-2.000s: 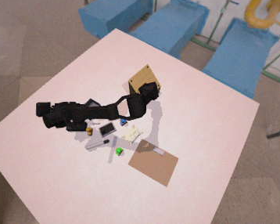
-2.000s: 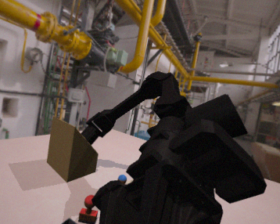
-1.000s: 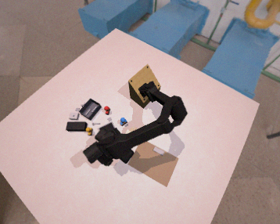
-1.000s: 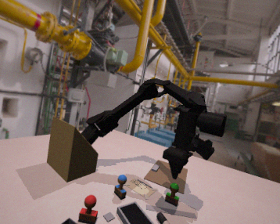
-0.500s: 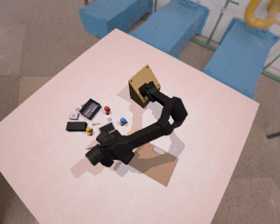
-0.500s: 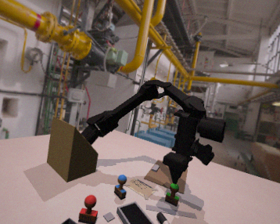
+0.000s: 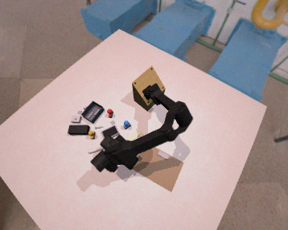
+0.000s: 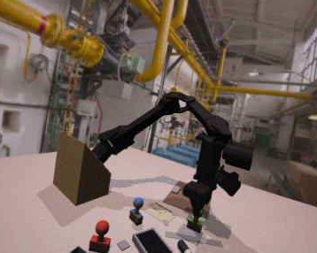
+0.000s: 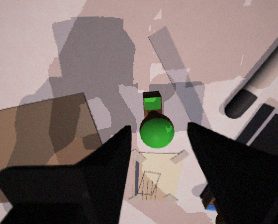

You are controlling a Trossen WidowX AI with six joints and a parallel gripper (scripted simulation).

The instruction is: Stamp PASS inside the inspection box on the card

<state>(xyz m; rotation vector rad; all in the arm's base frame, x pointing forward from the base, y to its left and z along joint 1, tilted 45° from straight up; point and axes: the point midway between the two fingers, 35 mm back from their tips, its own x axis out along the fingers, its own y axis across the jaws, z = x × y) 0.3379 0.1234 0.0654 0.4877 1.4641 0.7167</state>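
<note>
The green-knobbed stamp lies 30 mm below my gripper tip. From my gripper tip the other things lie so: grey ruler: 10 mm ahead, 40 mm to the right, 50 mm below; then cream card: 120 mm behind, 20 mm to the right, 60 mm below; then marker: 40 mm ahead, 110 mm to the right, 40 mm below.
</note>
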